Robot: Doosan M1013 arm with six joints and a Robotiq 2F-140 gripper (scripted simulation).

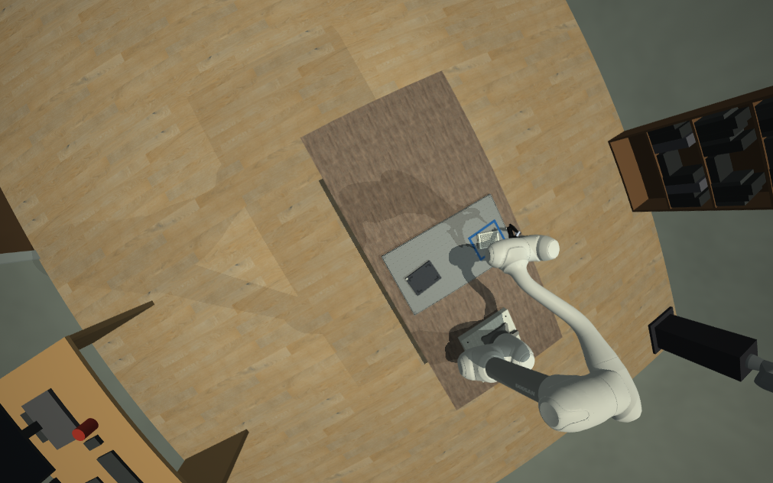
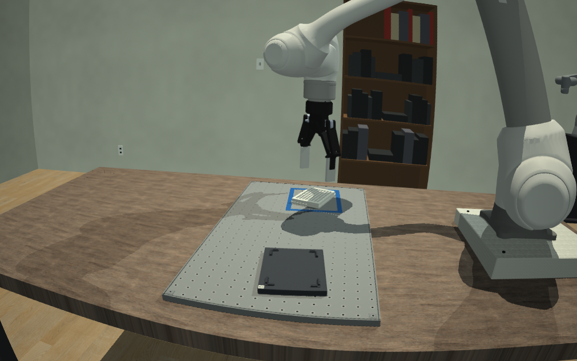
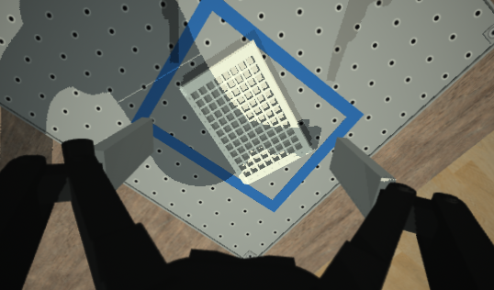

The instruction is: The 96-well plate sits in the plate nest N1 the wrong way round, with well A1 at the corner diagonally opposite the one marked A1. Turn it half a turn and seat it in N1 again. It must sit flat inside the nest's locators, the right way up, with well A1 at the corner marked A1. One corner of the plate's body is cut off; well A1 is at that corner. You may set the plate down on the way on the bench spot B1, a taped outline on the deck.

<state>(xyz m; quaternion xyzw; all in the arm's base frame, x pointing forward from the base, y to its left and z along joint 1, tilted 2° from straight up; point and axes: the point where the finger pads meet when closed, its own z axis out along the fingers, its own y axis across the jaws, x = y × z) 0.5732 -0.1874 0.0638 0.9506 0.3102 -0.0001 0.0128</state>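
My gripper is now 80 mm above the white 96-well plate. Also, from my hand: A1 label: 30 mm ahead, 510 mm to the left, 70 mm below; dark plate nest N1: 10 mm behind, 420 mm to the left, 80 mm below.
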